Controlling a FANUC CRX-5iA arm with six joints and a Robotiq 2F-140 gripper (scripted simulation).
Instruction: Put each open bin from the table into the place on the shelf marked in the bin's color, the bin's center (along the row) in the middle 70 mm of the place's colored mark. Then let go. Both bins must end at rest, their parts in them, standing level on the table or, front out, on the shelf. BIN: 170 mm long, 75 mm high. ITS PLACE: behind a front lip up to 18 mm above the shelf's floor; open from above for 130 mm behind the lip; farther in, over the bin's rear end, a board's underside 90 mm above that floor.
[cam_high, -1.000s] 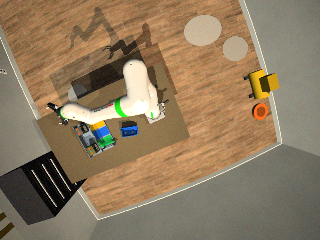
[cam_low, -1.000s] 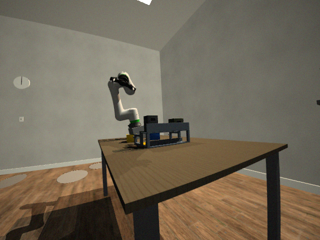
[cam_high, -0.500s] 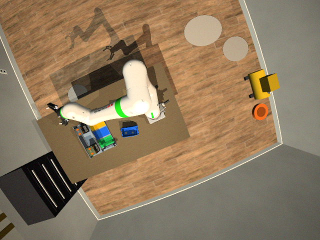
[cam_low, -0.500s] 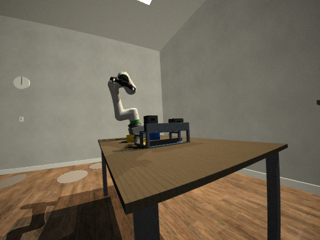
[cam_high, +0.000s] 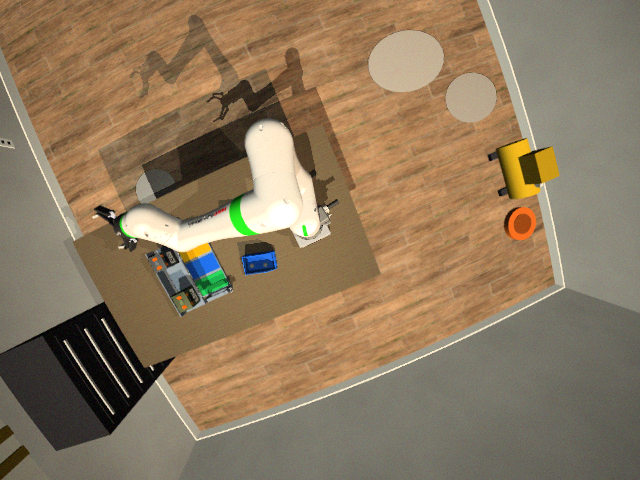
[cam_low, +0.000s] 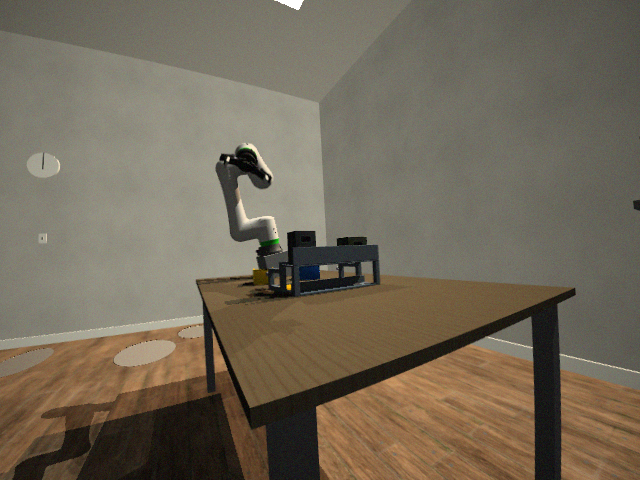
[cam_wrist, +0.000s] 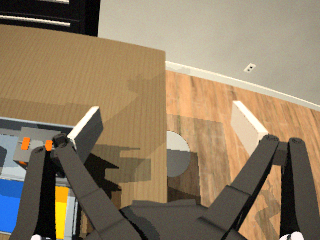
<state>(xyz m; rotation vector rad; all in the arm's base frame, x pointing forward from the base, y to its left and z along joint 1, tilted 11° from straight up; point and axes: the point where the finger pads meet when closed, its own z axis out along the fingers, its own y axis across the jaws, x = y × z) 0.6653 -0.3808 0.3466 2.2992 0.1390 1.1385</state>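
My gripper is now 480 mm to the right of the blue bin, 400 mm above it and 310 mm past it. Round my hand: blue mark (430 mm below, 310 mm to the left, 10 mm behind); then yellow mark (430 mm below, 200 mm to the left, 30 mm behind); then dark box (410 mm to the left, 280 mm below, 100 mm ahead).
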